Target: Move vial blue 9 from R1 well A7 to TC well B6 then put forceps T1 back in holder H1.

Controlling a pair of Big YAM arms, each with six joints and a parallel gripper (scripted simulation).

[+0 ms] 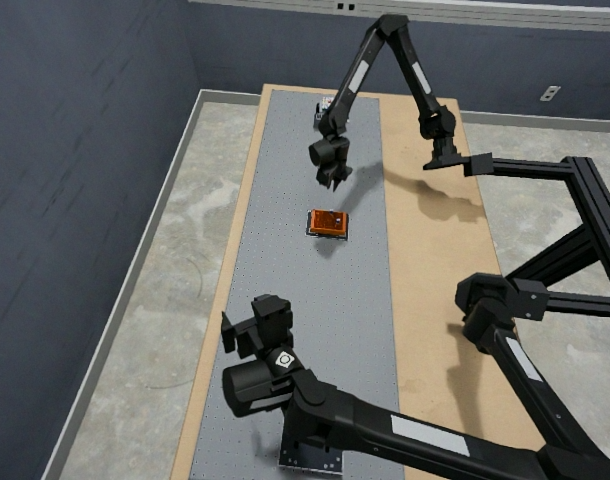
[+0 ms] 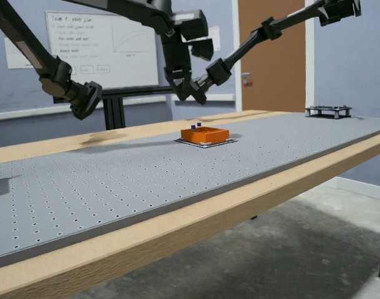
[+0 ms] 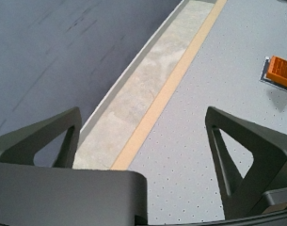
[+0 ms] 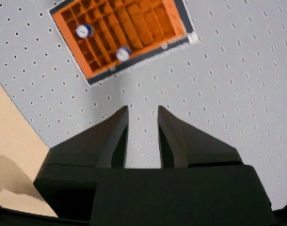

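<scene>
Now: the orange tube carrier 120 mm below my right hand and 70 mm to the left of it. From my right hand the other things lie so: grey holder H1: 490 mm to the right, 120 mm below, 10 mm behind.
</scene>
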